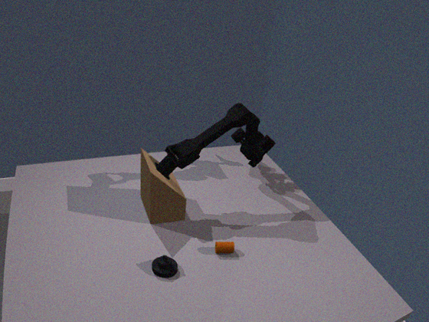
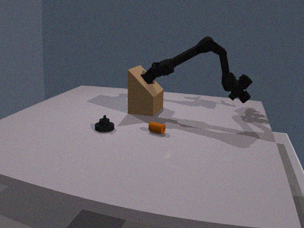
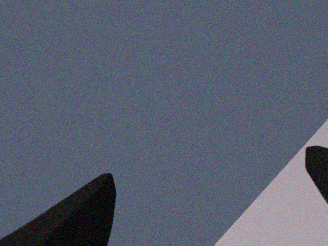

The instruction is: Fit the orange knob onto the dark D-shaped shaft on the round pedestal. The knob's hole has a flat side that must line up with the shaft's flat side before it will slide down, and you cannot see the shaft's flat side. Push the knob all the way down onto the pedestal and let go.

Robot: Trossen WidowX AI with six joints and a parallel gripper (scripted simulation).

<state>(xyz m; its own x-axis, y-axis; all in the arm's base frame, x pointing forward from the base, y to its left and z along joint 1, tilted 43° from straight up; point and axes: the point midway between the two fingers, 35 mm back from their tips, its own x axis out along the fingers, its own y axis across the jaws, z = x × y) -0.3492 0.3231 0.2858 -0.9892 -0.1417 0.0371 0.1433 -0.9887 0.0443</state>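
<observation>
Now: gripper tip 660 mm short of the orange knob, 250 mm to the left of it and 100 mm above it. From my gripper tip the other things lie so: dark round pedestal: 730 mm ahead, 460 mm to the right, 90 mm below.
</observation>
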